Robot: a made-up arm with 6 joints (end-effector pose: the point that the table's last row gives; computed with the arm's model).
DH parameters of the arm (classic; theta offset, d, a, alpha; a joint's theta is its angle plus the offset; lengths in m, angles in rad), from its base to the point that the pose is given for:
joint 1: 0 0.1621 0 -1.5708
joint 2: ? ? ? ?
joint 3: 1.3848 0 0.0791 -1.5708
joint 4: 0 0.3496 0 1.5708
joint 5: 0 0 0.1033 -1.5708
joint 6: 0 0.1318 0 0
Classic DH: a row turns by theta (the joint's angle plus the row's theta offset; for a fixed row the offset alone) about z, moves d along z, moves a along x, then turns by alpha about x.
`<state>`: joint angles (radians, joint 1 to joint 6).
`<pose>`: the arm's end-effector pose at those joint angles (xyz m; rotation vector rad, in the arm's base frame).
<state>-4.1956 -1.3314 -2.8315 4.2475 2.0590 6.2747</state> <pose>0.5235 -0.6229 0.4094 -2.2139 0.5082 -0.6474</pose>
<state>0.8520 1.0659 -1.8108 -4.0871 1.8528 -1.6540</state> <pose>0.4441 0.6988 0.1110 -0.7248 -0.6102 -0.2378</pose>
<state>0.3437 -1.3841 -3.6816 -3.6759 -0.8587 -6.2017</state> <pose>-0.6905 -0.3376 0.2580 0.6842 -0.9611 0.2751</pose>
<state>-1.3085 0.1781 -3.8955 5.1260 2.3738 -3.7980</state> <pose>-0.1552 -0.0075 0.8365 1.9799 1.2183 -1.2623</pose>
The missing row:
joint 2: -1.3848 0 0.4359 0
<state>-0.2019 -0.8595 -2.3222 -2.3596 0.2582 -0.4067</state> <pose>-0.3082 0.1107 1.0045 0.1111 -0.2661 0.1758</pose>
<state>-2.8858 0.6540 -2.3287 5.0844 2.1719 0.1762</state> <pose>-0.6982 -0.0217 0.5087 0.4854 2.4079 1.6721</pose>
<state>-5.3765 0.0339 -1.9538 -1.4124 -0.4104 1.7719</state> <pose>0.1711 0.4546 0.8305 -1.1011 -0.7094 -1.3873</pose>
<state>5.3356 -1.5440 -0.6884 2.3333 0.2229 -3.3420</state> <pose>-0.0706 0.0096 0.5853 0.7979 0.1824 1.1956</pose>
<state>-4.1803 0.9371 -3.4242 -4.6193 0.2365 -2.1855</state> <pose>-0.2655 0.5874 0.7932 0.0637 -0.7291 -1.4205</pose>
